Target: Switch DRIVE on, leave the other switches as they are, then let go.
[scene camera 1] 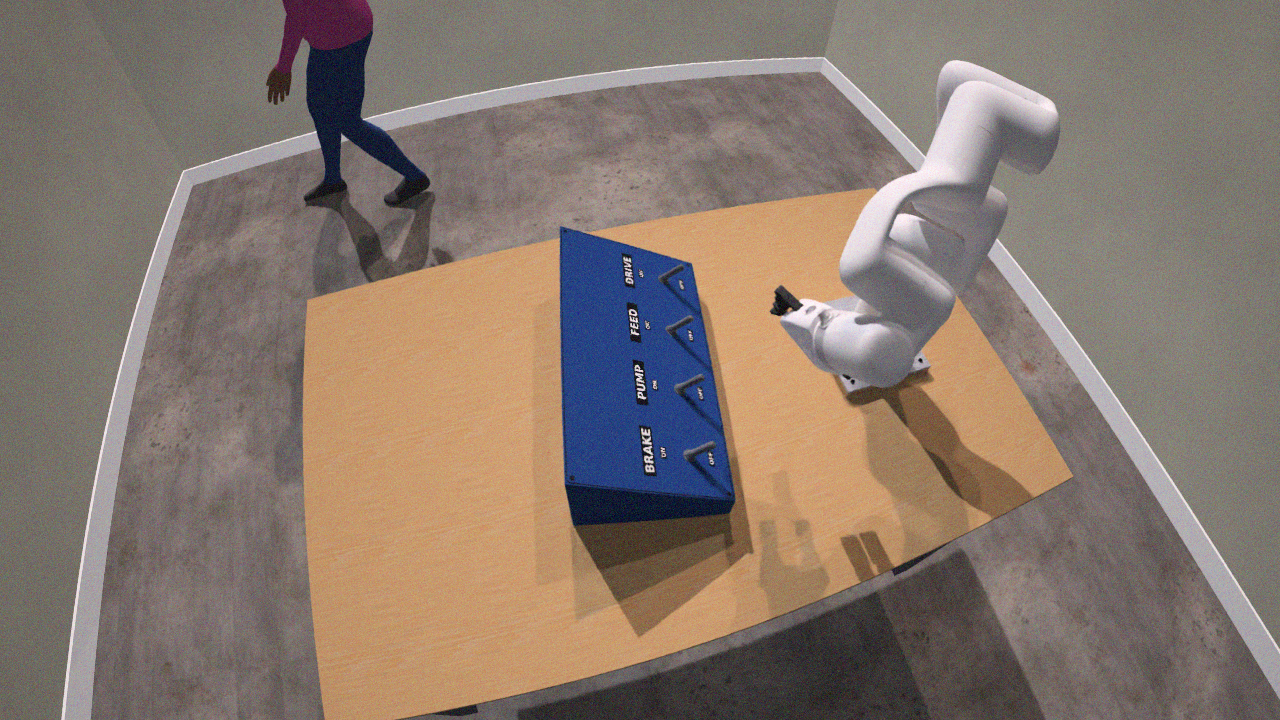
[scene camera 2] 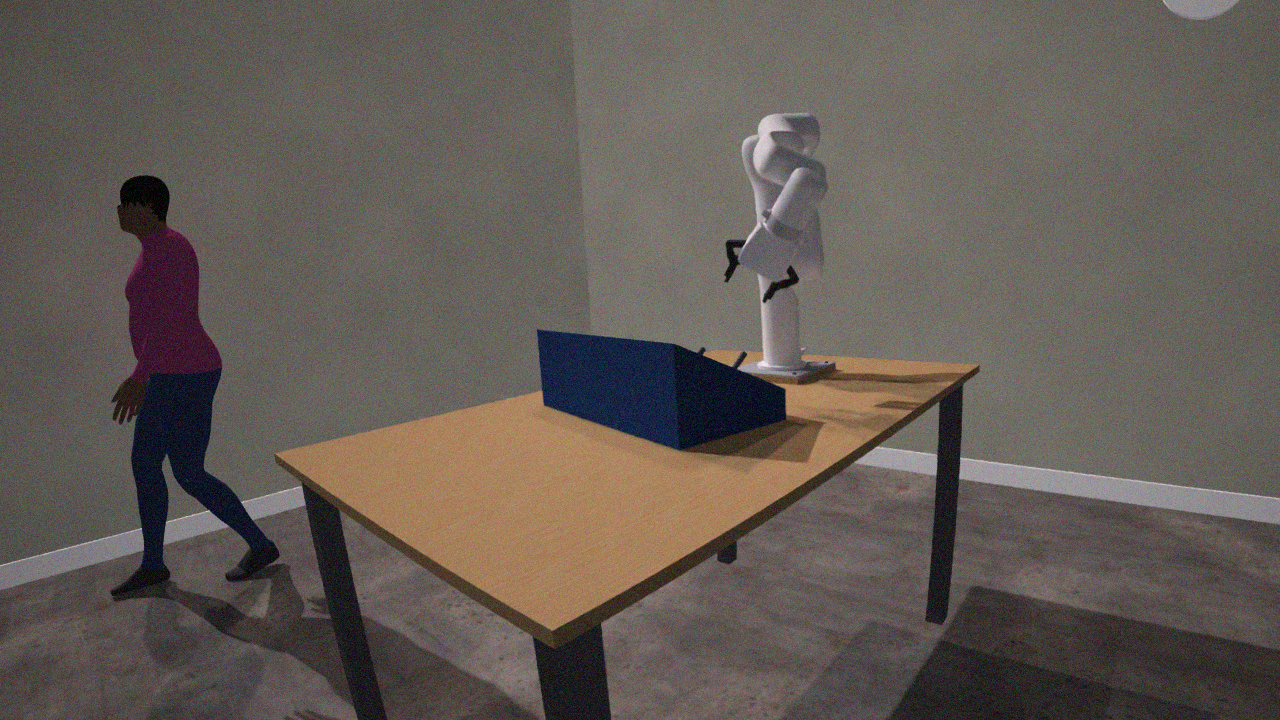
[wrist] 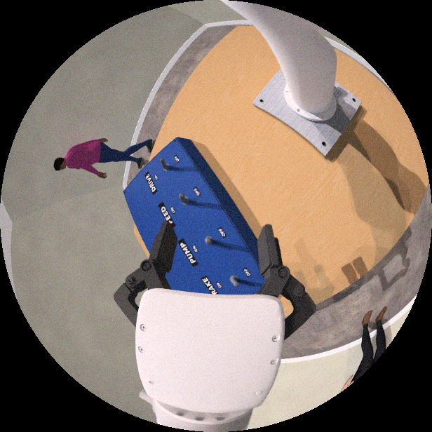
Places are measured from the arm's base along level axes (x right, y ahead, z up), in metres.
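Pixels of known places: gripper, fingertip midpoint: (scene camera 2: 745,289); arm's base at its link origin: (scene camera 2: 782,366).
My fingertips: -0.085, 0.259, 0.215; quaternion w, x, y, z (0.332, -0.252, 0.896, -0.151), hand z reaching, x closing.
For each thing: its middle in the pictures, then the offset to it from my fingertips, as dx, dy, dz. Level surfaces: height alone.
- blue switch panel at the middle of its body: (scene camera 1: 632,371) (scene camera 2: 646,383) +0.093, +0.224, -0.174
- DRIVE lever at the middle of its body: (scene camera 1: 673,272) +0.256, +0.108, -0.125
- FEED lever at the middle of its body: (scene camera 1: 681,323) +0.138, +0.128, -0.125
- PUMP lever at the middle of its body: (scene camera 1: 691,382) +0.019, +0.147, -0.125
- BRAKE lever at the middle of its body: (scene camera 1: 701,449) (scene camera 2: 738,361) -0.099, +0.167, -0.125
- wooden table at its surface level: dz -0.237
The blue switch panel (scene camera 1: 595,358) (scene camera 2: 608,380) (wrist: 197,220) has four grey levers. The DRIVE lever (scene camera 1: 671,274) (wrist: 165,164) is at the far end in scene camera 1 and leans to its OFF label. The FEED lever (scene camera 1: 681,325) (wrist: 184,199), PUMP lever (scene camera 1: 689,385) (wrist: 209,240) and BRAKE lever (scene camera 1: 699,449) (wrist: 234,280) also lean to OFF. My gripper (scene camera 1: 778,301) (scene camera 2: 746,289) (wrist: 216,231) is open and empty, raised above the table on the panel's OFF side, apart from every lever. In scene camera 2 the panel's back hides most of the levers.
The panel stands on the wooden table (scene camera 1: 429,402) (scene camera 2: 501,501) (wrist: 225,90). My arm's base plate (scene camera 1: 859,385) (scene camera 2: 810,369) (wrist: 325,142) is fixed on the OFF side. A person in a magenta top (scene camera 1: 335,22) (scene camera 2: 165,295) (wrist: 84,154) walks beyond the table. Another person's legs (wrist: 367,345) show in the wrist view.
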